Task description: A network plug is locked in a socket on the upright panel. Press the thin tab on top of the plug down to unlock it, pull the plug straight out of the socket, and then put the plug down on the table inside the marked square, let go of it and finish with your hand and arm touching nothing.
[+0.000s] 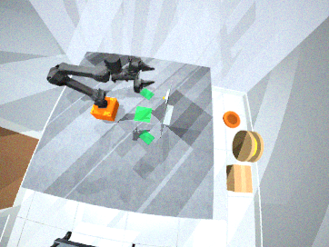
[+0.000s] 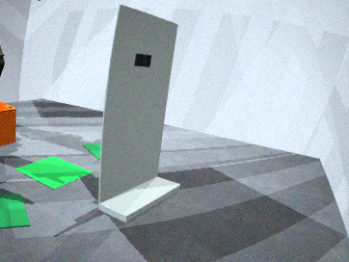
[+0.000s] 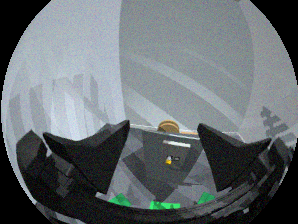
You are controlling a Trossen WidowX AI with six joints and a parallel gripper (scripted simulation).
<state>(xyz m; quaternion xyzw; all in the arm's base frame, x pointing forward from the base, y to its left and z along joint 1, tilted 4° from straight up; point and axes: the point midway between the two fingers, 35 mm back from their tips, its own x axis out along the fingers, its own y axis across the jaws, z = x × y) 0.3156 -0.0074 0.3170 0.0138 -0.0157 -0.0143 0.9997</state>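
Right now my gripper tip is 160 mm above the yellow plug, 70 mm short of it and 30 mm to the left of it. The rest, counted from my gripper tip: green marked square (380 mm below, 90 mm behind, 30 mm to the right); upright grey panel (250 mm below, 90 mm ahead, 40 mm to the right).
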